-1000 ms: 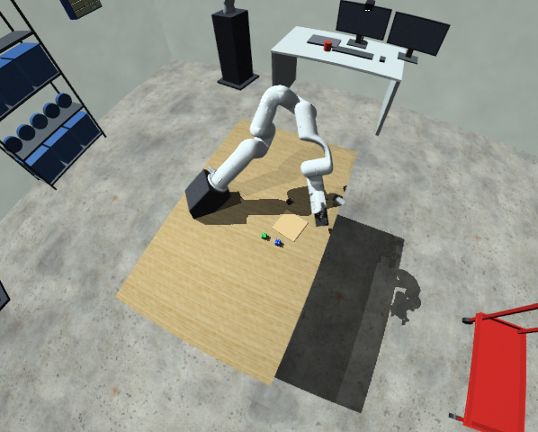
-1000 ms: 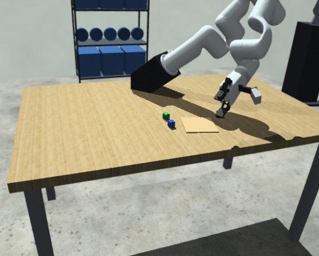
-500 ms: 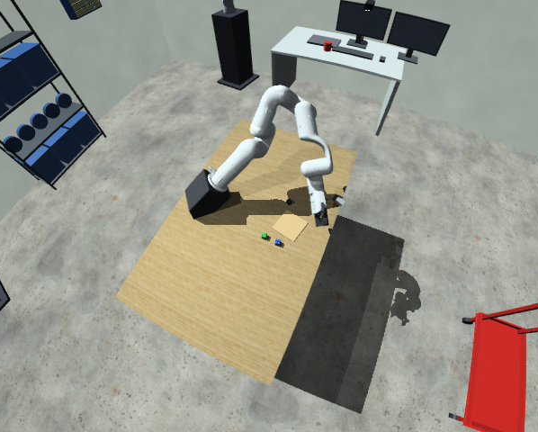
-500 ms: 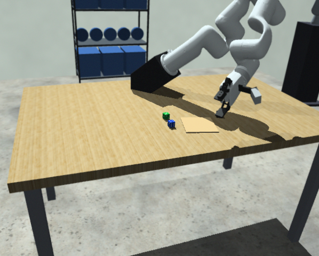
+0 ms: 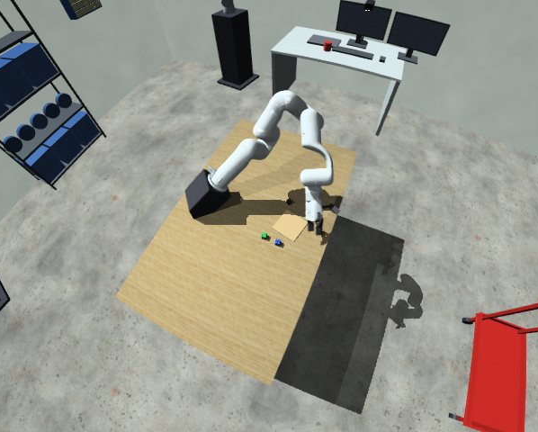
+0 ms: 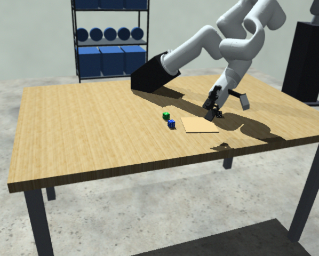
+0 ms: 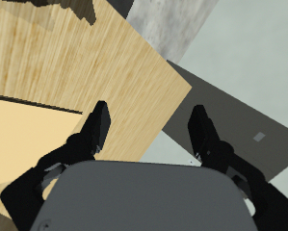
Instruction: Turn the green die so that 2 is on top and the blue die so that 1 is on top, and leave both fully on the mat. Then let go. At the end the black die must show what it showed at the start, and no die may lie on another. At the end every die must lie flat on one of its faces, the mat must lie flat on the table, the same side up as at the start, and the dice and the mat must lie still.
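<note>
My gripper is now 14 cm past the blue die, 11 cm to the left of it and 11 cm above it. The rest, counted from my hand: black die: 23 cm behind, 14 cm to the left, 11 cm below; tan mat: 15 cm behind, 12 cm below, 2 cm to the left; green die: 22 cm behind, 11 cm to the right, 11 cm below.
</note>
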